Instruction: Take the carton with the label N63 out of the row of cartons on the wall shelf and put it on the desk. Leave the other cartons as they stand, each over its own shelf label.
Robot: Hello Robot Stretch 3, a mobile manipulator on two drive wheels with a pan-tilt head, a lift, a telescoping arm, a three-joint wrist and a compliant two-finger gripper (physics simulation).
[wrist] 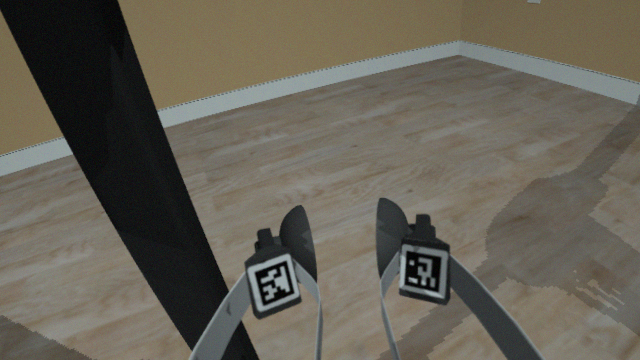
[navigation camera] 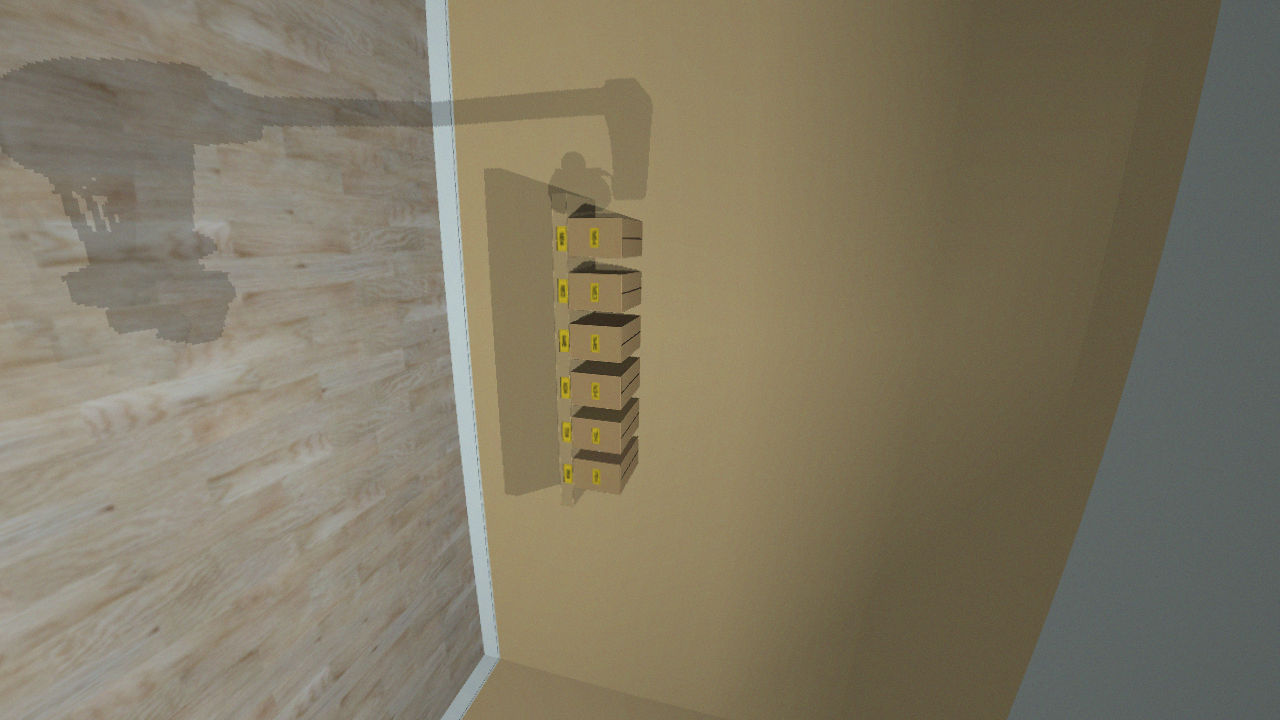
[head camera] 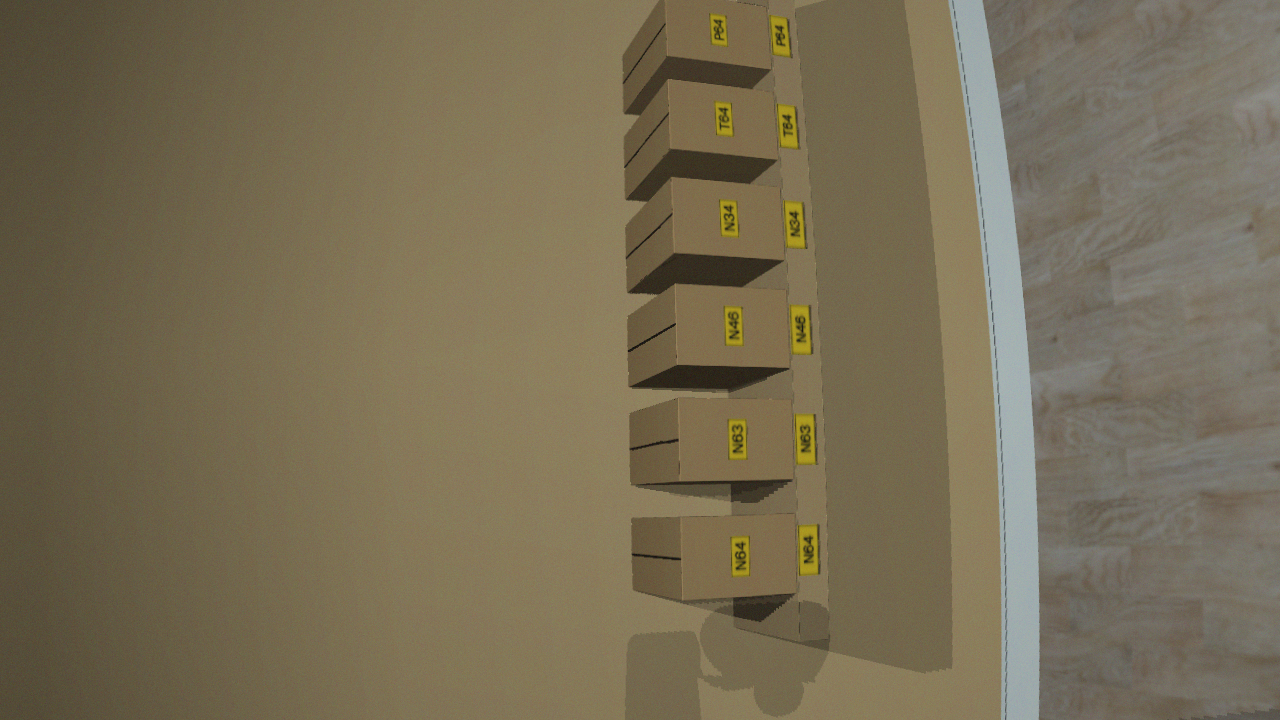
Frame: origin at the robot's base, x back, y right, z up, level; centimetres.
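Seen in the pictures: gripper, between the fingertips: (wrist: 343, 229).
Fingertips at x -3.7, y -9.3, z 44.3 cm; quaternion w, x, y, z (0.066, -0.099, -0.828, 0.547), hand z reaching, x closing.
Pixels of each thing's top centre, then the offset from my fingertips to it. "spot": a spot on its surface instead. Level surfaces: height alone.
- carton labelled N63, centre of its top: (head camera: 652, 444) (navigation camera: 632, 290) dx -148.2, dy -3.5, dz +40.2 cm
- wall shelf, a spot on its surface: (head camera: 808, 386) (navigation camera: 561, 315) spot: dx -136.6, dy +6.1, dz +19.6 cm
- shelf label N63, a spot on its surface: (head camera: 805, 438) spot: dx -135.2, dy -1.6, dz +20.5 cm
- N46, centre of its top: (head camera: 649, 338) (navigation camera: 631, 337) dx -150.9, dy +12.7, dz +40.2 cm
- N64, centre of its top: (head camera: 654, 556) (navigation camera: 633, 238) dx -145.4, dy -20.5, dz +40.2 cm
- T64, centre of its top: (head camera: 644, 142) (navigation camera: 630, 424) dx -156.3, dy +45.0, dz +40.2 cm
- P64, centre of its top: (head camera: 642, 55) (navigation camera: 630, 464) dx -159.0, dy +61.1, dz +40.2 cm
- Wooden floor, height of its surface: dz -44.2 cm
The carton labelled N63 (head camera: 705, 461) (navigation camera: 609, 292) stands in the row on the wall shelf (head camera: 808, 386) (navigation camera: 563, 316), over the shelf label N63 (head camera: 805, 438). The head and navigation camera views are turned sideways. The carton stands between N46 (head camera: 703, 344) and N64 (head camera: 707, 573), with gaps on both sides. My gripper (wrist: 343, 229) is open and empty in the wrist view, above the floor and away from the cartons. It does not show in the head camera view. The desk does not show in these views.
Cartons N34 (head camera: 698, 232), T64 (head camera: 696, 134) and P64 (head camera: 693, 40) stand farther along the row, each over its matching label. The wall (head camera: 358, 358) is behind them. A dark post (wrist: 125, 150) stands left of the gripper. Wooden floor (navigation camera: 223, 492) lies below the shelf.
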